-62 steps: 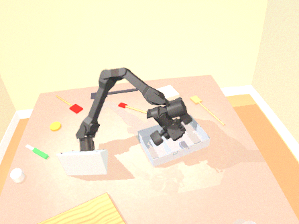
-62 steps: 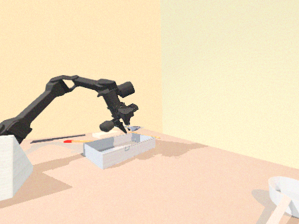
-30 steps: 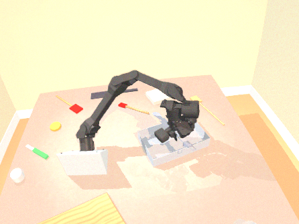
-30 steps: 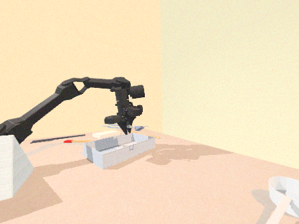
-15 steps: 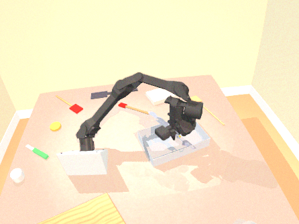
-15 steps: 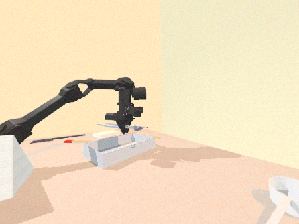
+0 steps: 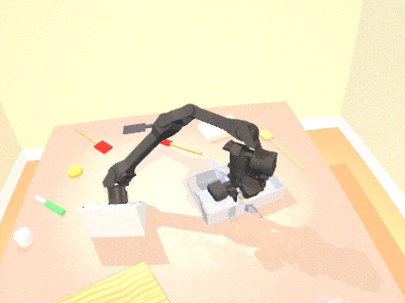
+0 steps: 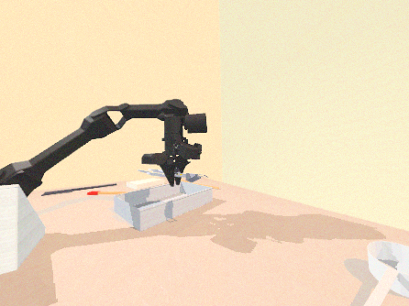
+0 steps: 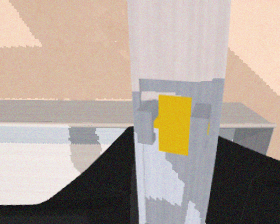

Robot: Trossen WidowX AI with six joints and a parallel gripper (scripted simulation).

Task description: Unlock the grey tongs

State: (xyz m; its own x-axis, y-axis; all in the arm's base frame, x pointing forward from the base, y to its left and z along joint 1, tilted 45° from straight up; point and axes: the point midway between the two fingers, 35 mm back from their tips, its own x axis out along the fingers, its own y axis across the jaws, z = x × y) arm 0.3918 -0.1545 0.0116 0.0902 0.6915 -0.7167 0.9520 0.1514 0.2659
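Now: the yellow lock mark 10 mm ahead of my gripper tip, 20 mm to the right of it and 40 mm above it. Round my gripper tip: wooden board 440 mm behind, 300 mm to the right, 100 mm below; then white box 50 mm ahead, 530 mm to the left, 90 mm below; then roasting tin 20 mm ahead, 130 mm to the left, 80 mm below.
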